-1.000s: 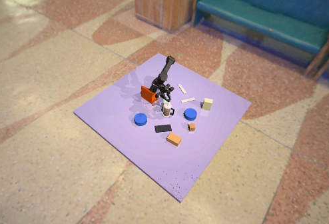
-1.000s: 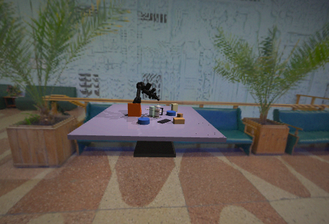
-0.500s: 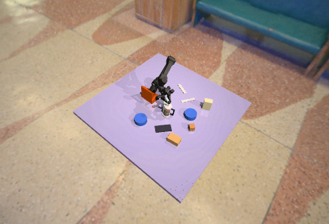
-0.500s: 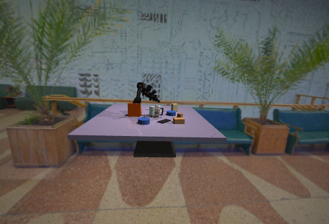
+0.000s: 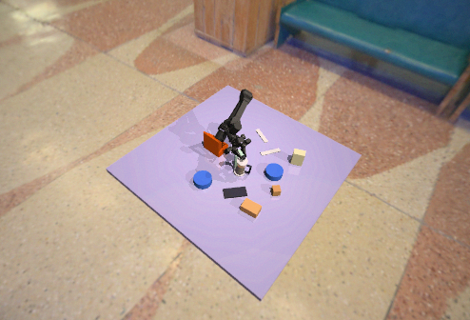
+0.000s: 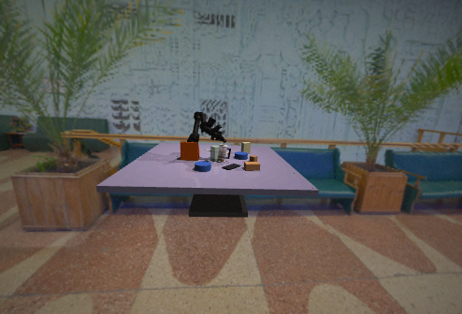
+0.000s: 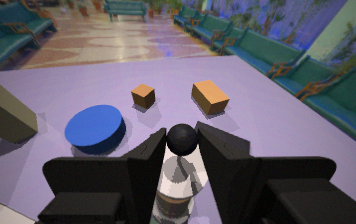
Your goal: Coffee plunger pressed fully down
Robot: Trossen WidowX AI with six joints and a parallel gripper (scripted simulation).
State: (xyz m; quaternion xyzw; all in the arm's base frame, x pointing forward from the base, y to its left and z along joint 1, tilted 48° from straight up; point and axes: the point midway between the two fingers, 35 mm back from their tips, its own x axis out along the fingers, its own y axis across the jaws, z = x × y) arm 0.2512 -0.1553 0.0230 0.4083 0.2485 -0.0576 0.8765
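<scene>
Right now my gripper tip is 1 cm to the right of the coffee press and 9 cm above it. The rest, counted from my gripper tip: black slab: 5 cm ahead, 14 cm to the right, 18 cm below.
</scene>
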